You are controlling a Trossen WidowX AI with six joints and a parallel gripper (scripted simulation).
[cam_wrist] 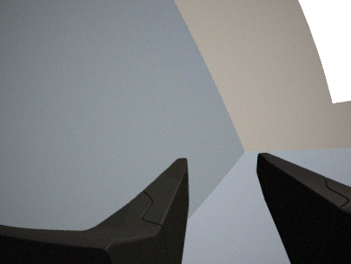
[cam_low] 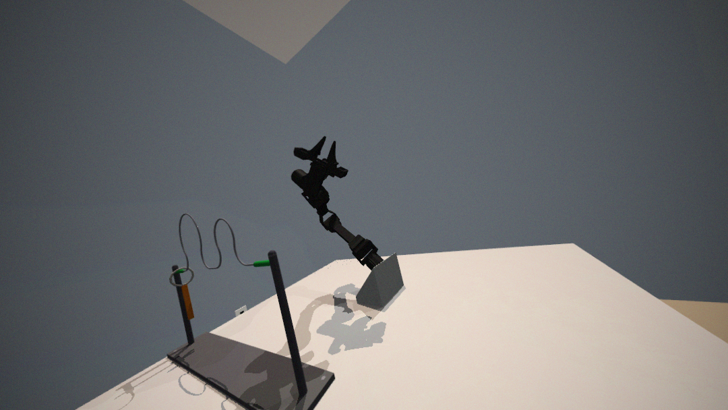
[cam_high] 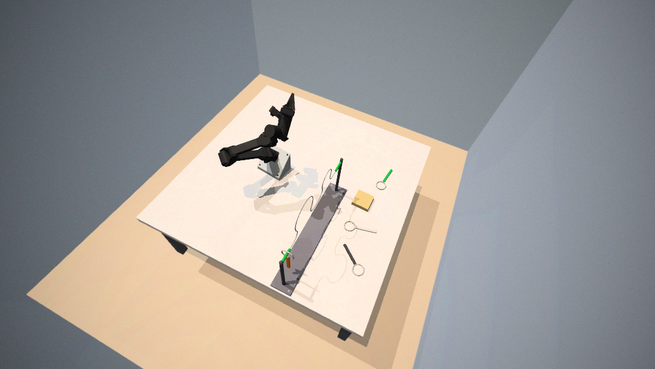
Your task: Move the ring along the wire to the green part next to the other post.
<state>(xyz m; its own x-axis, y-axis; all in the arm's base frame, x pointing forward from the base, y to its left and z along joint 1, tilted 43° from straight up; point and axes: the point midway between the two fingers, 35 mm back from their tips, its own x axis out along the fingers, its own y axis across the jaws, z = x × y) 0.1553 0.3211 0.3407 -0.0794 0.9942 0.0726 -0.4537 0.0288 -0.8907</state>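
Right now my gripper tip is 33 cm short of the ring with orange handle, 54 cm to the left of it and 38 cm above it. Round my gripper tip: white-handled ring (50 cm ahead, 13 cm to the right, 59 cm below); then tan block (45 cm ahead, 4 cm to the left, 58 cm below); then green-handled ring (50 cm ahead, 25 cm to the left, 59 cm below).
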